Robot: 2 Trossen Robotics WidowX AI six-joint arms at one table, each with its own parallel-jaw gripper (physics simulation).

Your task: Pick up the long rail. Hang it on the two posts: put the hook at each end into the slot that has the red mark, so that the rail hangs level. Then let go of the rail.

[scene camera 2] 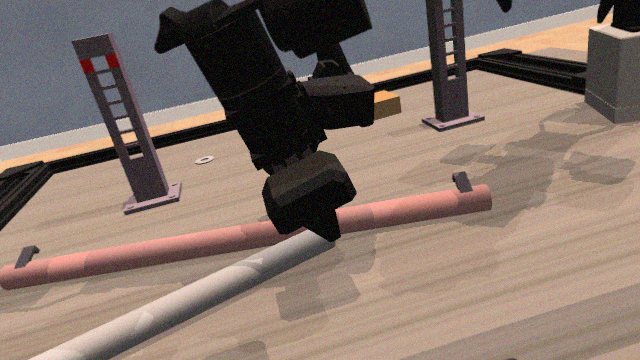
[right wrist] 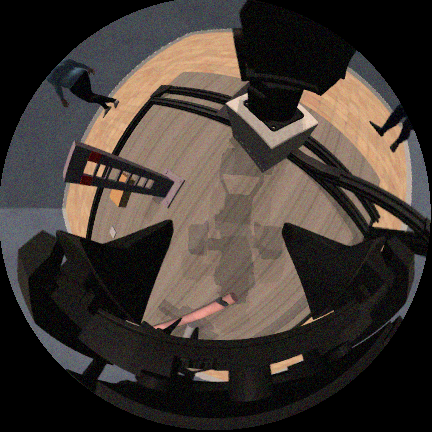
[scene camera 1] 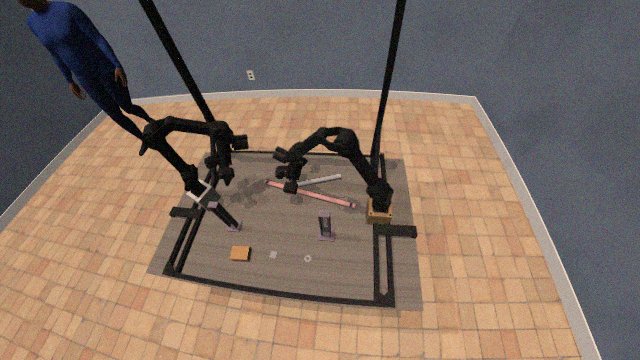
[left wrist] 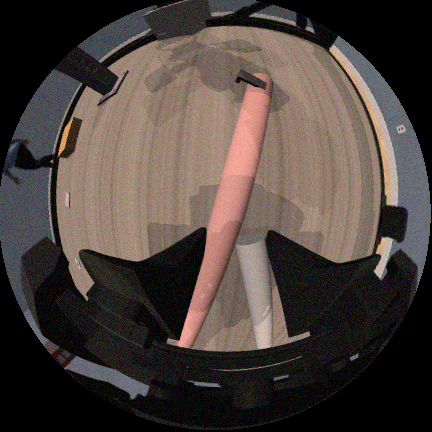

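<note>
The long pink rail lies on the table, its hooks pointing up. A grey-white tube meets it at mid-length. My left gripper is partly closed, one finger against the rail and the other against the tube's end, squeezing both. My right gripper is open and empty above the table. One post has a red-marked slot near its top; the other post shows red marks in the right wrist view.
An orange block, a small white square and a white ring lie beyond the posts from the rail. A black frame borders the table. The left arm stands on a wooden base.
</note>
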